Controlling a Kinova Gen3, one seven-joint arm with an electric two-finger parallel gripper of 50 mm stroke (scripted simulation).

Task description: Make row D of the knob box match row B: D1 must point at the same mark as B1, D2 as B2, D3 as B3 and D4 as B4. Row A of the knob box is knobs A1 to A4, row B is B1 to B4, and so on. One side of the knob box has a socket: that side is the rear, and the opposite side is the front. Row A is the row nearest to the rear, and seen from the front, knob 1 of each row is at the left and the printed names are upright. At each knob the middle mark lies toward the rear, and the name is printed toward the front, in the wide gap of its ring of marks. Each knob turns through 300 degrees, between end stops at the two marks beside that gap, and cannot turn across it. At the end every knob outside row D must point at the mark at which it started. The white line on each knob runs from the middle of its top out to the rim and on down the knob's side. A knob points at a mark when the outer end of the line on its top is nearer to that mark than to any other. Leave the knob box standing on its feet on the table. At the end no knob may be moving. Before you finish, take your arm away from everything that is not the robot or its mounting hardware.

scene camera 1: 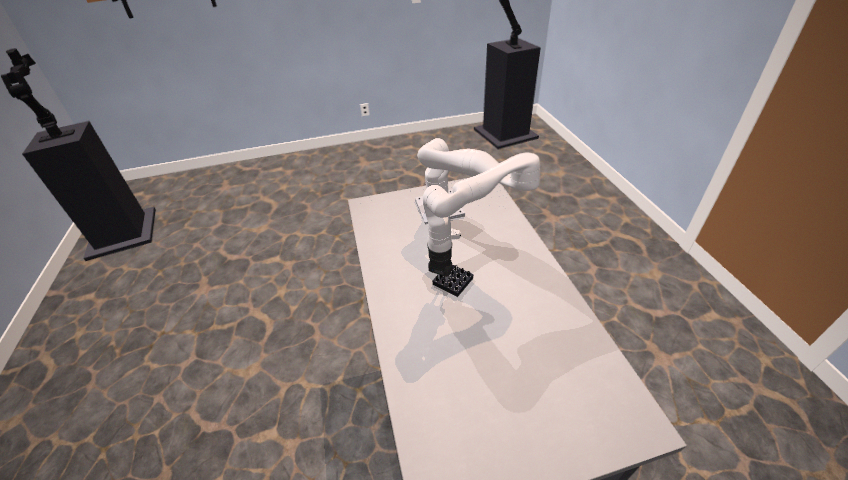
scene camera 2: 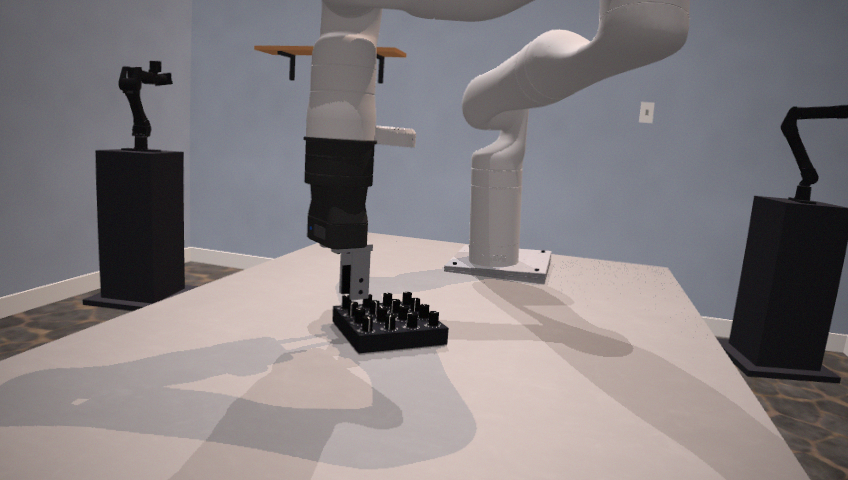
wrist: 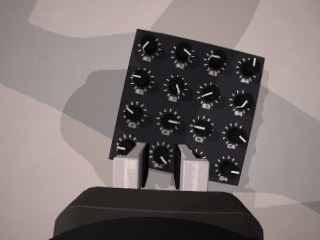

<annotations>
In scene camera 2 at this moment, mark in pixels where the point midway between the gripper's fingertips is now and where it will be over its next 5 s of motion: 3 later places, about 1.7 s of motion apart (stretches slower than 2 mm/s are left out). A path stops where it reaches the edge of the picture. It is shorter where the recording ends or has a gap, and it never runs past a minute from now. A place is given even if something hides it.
My gripper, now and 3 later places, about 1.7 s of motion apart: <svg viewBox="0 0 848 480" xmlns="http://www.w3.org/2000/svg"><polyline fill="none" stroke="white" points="353,295 353,307 357,277 370,273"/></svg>
</annotations>
